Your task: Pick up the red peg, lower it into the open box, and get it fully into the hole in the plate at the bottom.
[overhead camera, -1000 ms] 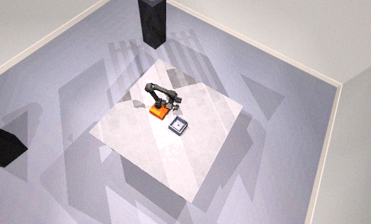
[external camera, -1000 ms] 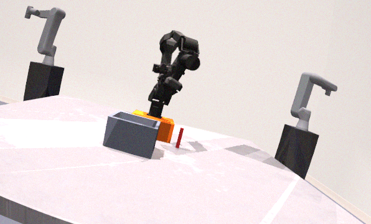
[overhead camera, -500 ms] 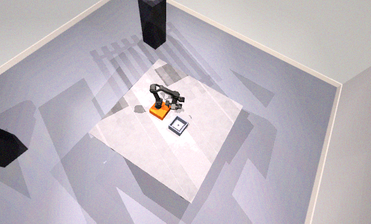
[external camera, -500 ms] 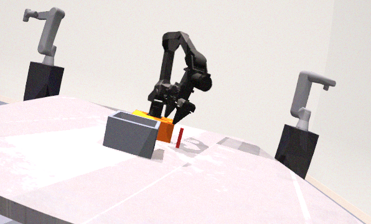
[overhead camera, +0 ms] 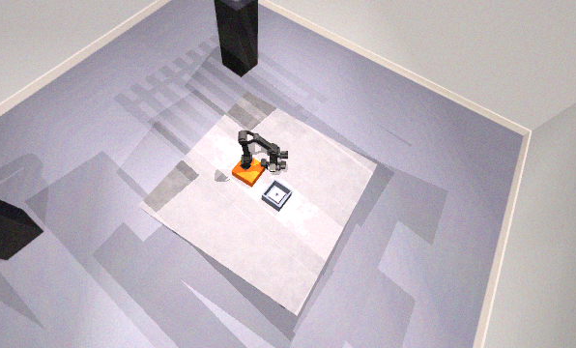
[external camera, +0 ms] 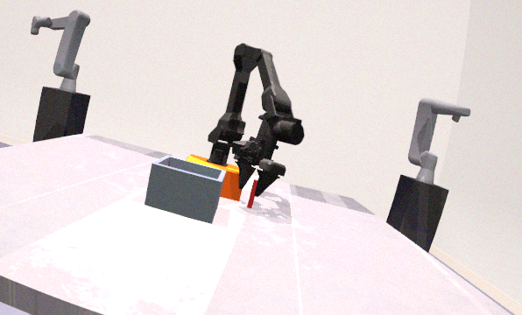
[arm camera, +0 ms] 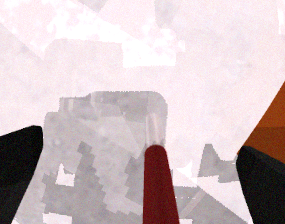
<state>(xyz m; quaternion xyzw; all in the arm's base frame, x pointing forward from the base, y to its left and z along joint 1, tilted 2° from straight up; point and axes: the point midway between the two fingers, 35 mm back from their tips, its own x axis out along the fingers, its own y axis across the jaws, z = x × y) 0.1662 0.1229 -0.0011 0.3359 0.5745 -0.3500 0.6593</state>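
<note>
Now: the red peg 20 mm behind my gripper tip and 10 mm to the left of it. From my gripper tip the other things lie so: pale plate 150 mm ahead, 140 mm to the right; grey box 150 mm ahead, 140 mm to the right, 20 mm below.
</note>
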